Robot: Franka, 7 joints.
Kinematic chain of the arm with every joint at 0, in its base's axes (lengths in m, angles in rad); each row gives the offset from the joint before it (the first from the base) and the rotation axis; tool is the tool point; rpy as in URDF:
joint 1: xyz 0 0 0.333 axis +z
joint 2: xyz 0 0 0 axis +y
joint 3: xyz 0 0 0.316 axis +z
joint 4: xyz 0.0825 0 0 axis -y
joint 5: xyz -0.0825 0 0.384 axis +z
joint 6: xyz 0 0 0 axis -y
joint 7: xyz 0.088 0 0 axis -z
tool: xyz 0 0 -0.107 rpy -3.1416 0 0
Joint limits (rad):
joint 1: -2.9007..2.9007
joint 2: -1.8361..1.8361
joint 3: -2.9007..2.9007
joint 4: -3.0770..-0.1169
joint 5: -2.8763..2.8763
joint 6: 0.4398..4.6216
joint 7: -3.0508..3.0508
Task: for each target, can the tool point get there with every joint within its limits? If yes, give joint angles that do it. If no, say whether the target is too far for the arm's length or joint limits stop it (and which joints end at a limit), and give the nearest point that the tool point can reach.
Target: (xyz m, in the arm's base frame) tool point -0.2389 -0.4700 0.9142
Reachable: yes | joints -1.6922 0.6227 -0.5088 -0.3526 1.4591 3.6180 1.1768
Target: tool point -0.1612 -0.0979 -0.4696
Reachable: no: joint limits stop it (at a limit: joint 2) | nearest point -0.1757 -0.1067 -0.3550 | short by 0.116 m
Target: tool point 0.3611 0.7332 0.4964
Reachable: yes | joints 0.9901 0.9037 0.4166 -0.8400 1.0769 2.9616 0.6834
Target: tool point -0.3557 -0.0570 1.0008
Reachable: yes | joints 1.4795 -0.7316 0.5697 -1.1652 -1.8897 3.1973 -0.2091
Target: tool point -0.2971 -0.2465 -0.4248
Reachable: no: joint limits stop it (at a limit: joint 2) | nearest point -0.2876 -0.2386 -0.3530 | short by 0.073 m
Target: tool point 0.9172 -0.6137 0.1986
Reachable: no: too far | nearest point 0.7078 -0.4736 0.2293 | short by 0.254 m
